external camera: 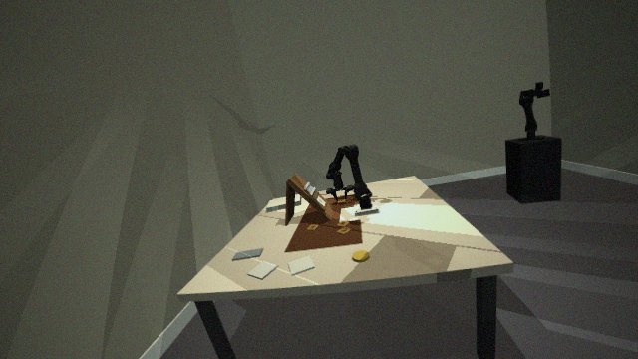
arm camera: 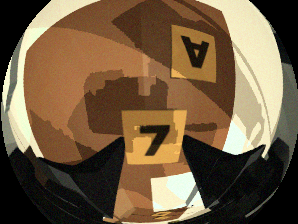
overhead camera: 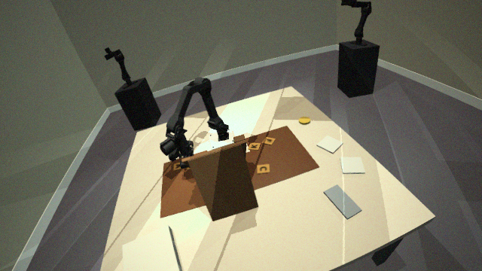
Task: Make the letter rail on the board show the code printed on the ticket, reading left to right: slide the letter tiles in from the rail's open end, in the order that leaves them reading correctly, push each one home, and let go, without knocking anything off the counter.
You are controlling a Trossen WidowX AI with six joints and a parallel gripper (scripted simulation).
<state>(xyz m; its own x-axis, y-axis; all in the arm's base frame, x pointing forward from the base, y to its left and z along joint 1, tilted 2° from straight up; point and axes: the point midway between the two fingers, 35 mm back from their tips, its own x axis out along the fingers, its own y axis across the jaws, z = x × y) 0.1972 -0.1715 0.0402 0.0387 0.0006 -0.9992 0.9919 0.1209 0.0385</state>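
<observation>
Right now the white ticket is 10 cm ahead of my gripper tip, 15 cm to the left of it and 7 cm above it. Round my gripper tip: brown mat (21 cm to the left, 2 cm below); then orange tile marked 7 (right at my gripper tip); then orange tile marked g (14 cm ahead, 22 cm to the left, 16 cm above).
</observation>
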